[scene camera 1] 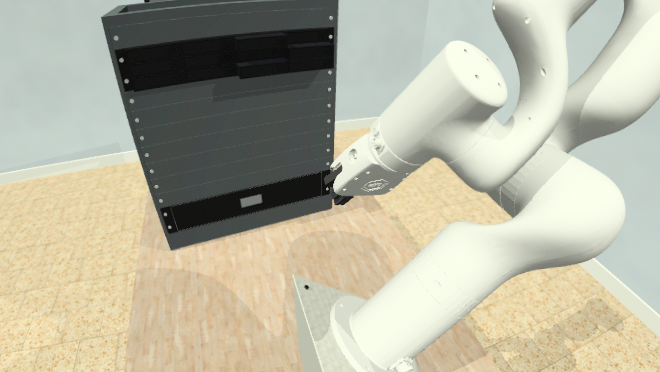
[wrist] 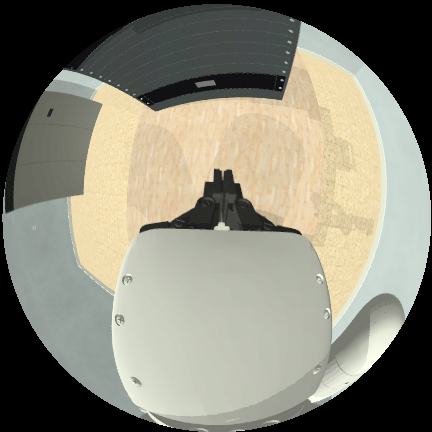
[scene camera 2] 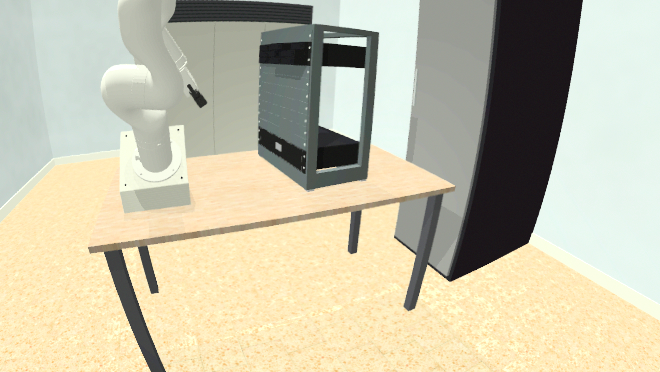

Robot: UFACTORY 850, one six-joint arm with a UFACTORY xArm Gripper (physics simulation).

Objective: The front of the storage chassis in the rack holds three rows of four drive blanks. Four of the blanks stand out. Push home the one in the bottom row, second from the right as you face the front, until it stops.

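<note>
The storage chassis [scene camera 1: 150,70] [scene camera 2: 282,53] is a black band near the rack's top. Its bottom-row blank second from the right [scene camera 1: 263,69] stands out as a dark block. Above it in the same column, dark blocks [scene camera 1: 260,46] stand out too, and another [scene camera 1: 310,54] projects at the far right. Edges between dark blanks are hard to tell. My gripper [scene camera 2: 201,102] [wrist: 221,182] is shut and empty, apart from the rack, well below the chassis and in front of it, tilted downward. In scene camera 1 its body hides the fingertips. The blanks cannot be made out in the wrist view.
The grey rack [scene camera 1: 250,221] [scene camera 2: 315,100] [wrist: 200,50] stands on the wooden table [scene camera 1: 225,310] [scene camera 2: 225,215] [wrist: 250,150]. A lower black unit [scene camera 1: 210,206] [scene camera 2: 290,151] [wrist: 235,82] has a light label. The arm's base [scene camera 2: 155,197] stands before the rack. A tall cabinet [scene camera 2: 450,125] is behind.
</note>
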